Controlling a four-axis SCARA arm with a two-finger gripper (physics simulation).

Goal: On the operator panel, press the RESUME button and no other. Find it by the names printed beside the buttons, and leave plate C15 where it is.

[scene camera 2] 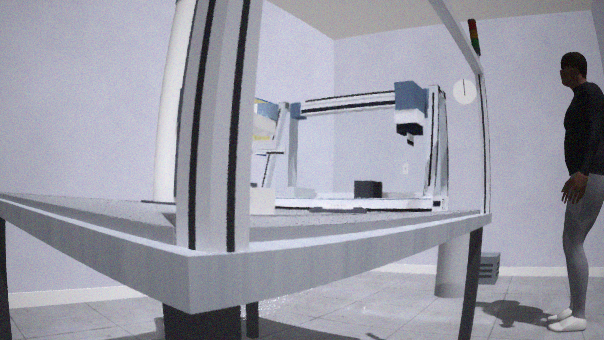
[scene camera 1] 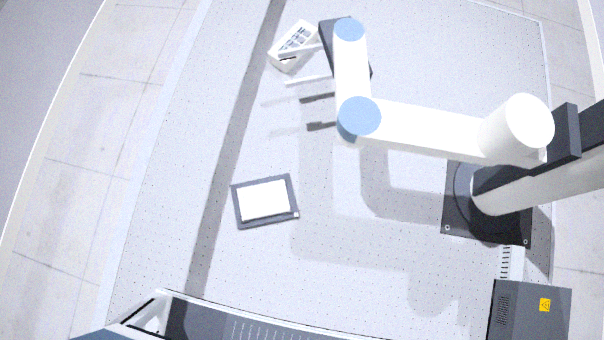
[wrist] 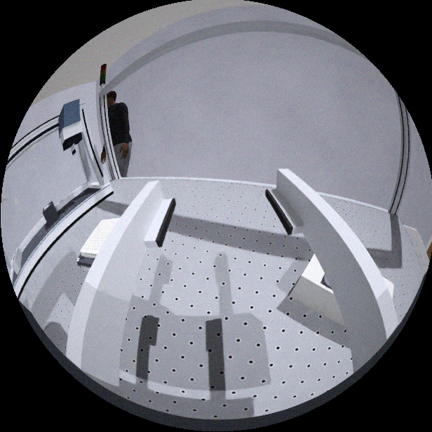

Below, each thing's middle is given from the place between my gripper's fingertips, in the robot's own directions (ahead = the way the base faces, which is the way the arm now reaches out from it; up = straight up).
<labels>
I see the operator panel (wrist: 309,290) 170 mm to the right of my hand, 130 mm below it and 10 mm ahead of it. Round my hand: frame post (scene camera 2: 214,130) 550 mm to the right, 370 mm ahead, 120 mm above; dark base plate (scene camera 1: 449,217) 650 mm behind, 160 mm below, 150 mm to the left; white plate (scene camera 1: 262,200) 310 mm to the left, 130 mm below, 20 mm behind.
</labels>
